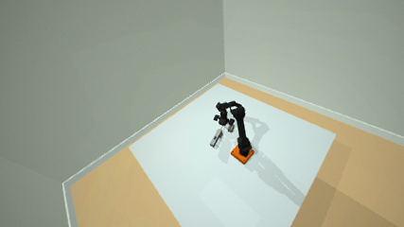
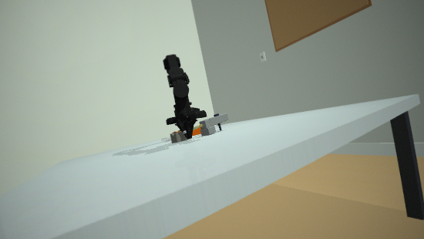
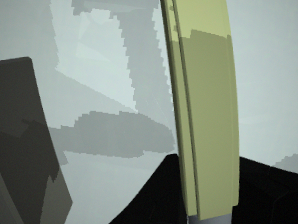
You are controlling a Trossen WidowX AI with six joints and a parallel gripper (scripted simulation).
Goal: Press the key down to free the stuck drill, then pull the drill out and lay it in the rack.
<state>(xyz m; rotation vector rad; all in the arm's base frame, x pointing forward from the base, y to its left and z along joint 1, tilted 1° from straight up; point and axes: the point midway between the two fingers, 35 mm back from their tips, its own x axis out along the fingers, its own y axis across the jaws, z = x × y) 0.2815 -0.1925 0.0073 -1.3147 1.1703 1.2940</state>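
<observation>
My gripper tip is 40 mm to the right of the drill and 40 mm below it. From my gripper tip the other things lie so: rack 80 mm behind, 10 mm to the left, 10 mm above.
</observation>
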